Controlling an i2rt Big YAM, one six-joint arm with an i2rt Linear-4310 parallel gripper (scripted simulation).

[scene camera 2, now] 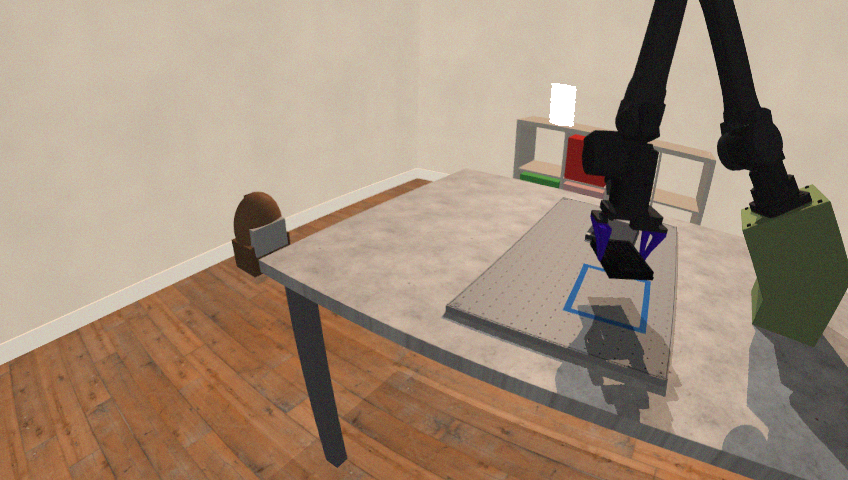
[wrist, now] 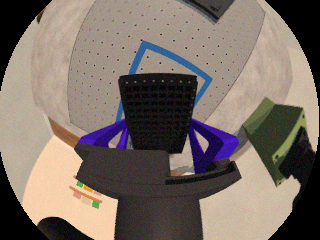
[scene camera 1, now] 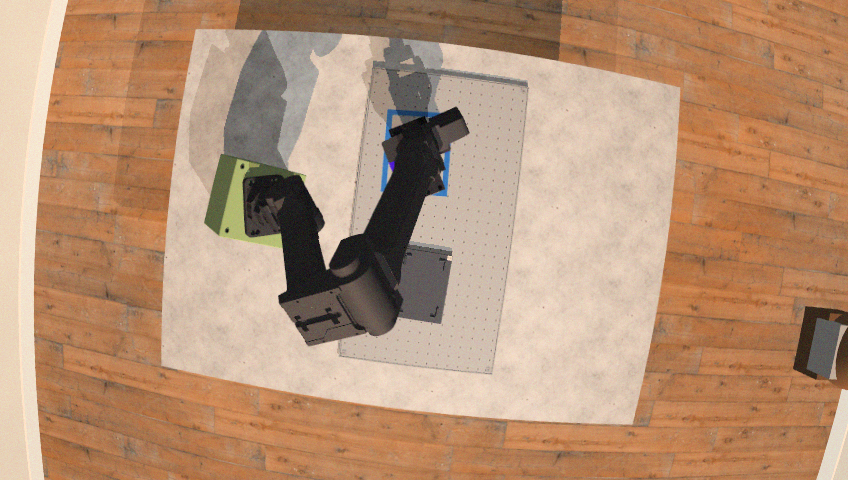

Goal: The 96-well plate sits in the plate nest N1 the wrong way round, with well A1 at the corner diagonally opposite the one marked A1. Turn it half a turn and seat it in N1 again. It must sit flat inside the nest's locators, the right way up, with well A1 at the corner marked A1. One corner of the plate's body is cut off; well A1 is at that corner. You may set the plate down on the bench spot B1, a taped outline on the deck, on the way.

Labels:
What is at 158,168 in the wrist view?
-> My gripper.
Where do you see a grey plate nest N1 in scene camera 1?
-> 423,286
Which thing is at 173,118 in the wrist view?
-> A black 96-well plate.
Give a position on a black 96-well plate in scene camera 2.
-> At 621,260

